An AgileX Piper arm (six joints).
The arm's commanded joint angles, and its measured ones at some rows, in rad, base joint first. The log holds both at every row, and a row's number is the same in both.
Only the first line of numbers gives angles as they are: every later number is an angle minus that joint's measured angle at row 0.
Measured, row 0:
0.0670 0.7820 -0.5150 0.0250 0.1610 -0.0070
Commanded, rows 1 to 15:
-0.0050 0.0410 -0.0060 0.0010 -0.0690 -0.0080
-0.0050 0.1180 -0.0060 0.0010 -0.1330 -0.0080
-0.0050 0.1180 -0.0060 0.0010 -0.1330 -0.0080
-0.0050 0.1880 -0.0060 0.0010 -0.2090 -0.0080
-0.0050 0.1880 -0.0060 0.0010 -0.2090 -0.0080
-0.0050 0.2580 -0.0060 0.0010 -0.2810 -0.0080
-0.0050 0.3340 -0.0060 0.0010 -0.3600 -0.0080
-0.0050 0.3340 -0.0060 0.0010 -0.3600 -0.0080
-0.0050 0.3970 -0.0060 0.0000 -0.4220 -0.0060
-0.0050 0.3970 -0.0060 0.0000 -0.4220 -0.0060
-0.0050 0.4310 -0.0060 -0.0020 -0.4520 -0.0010
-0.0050 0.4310 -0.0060 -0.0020 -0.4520 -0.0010
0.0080 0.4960 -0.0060 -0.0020 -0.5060 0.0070
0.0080 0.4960 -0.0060 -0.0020 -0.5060 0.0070
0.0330 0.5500 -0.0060 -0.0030 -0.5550 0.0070
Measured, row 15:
0.0070 0.4870 0.0000 0.0010 -0.4700 0.0070
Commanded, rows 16 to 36:
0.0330 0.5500 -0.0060 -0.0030 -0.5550 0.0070
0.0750 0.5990 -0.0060 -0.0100 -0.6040 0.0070
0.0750 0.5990 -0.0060 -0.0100 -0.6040 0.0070
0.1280 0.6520 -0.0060 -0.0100 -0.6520 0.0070
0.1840 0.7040 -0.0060 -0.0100 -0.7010 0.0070
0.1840 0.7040 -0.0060 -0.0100 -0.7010 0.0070
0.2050 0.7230 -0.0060 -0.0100 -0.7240 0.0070
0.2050 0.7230 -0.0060 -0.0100 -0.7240 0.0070
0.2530 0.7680 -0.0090 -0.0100 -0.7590 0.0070
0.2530 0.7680 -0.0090 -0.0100 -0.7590 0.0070
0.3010 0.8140 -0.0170 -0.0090 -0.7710 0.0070
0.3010 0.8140 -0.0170 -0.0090 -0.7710 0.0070
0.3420 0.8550 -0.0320 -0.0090 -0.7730 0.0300
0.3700 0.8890 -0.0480 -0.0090 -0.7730 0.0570
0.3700 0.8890 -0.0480 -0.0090 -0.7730 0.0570
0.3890 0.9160 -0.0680 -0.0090 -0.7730 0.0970
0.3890 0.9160 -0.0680 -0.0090 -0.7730 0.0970
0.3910 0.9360 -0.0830 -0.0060 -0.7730 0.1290
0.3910 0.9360 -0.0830 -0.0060 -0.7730 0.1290
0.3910 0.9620 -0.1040 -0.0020 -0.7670 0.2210
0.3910 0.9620 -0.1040 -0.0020 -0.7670 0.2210
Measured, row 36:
0.3860 0.9320 -0.0720 0.0000 -0.7580 0.1090
